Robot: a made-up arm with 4 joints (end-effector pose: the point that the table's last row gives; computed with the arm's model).
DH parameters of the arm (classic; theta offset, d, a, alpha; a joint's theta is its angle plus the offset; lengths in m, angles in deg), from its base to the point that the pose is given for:
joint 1: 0 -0.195 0.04 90
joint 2: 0 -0.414 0.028 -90
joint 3: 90 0.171 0.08 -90
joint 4: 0 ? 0.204 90
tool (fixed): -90 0.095 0 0
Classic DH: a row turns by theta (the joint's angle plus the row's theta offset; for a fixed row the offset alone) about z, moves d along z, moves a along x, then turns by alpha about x.
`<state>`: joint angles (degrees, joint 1 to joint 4).
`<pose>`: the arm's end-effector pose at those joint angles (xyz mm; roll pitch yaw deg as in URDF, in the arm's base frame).
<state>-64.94 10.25 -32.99 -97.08</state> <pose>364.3 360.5 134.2 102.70 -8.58 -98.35</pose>
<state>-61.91 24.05 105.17 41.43</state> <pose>46.3 244.8 -182.1 -64.73 6.12 42.00</pose>
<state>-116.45 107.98 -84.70 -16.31</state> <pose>711.1 30.2 -47.5 124.36 -5.04 151.91</pose>
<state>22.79 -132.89 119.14 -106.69</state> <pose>42.9 326.7 -557.6 -116.55 -20.90 92.01</pose>
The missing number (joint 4, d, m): 0.187
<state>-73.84 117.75 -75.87 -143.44</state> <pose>516.7 232.7 -431.8 -98.08 -12.48 -170.53</pose>
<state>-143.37 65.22 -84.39 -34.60</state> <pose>535.0 -373.6 142.1 99.72 -5.09 128.99</pose>
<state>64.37 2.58 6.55 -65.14</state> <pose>-487.8 73.7 193.1 64.85 -2.56 70.93</pose>
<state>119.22 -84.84 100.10 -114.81</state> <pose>-394.6 201.6 -317.1 -160.43 -10.06 -149.86</pose>
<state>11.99 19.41 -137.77 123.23</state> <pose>134.3 544.2 -177.8 -109.91 14.25 -124.11</pose>
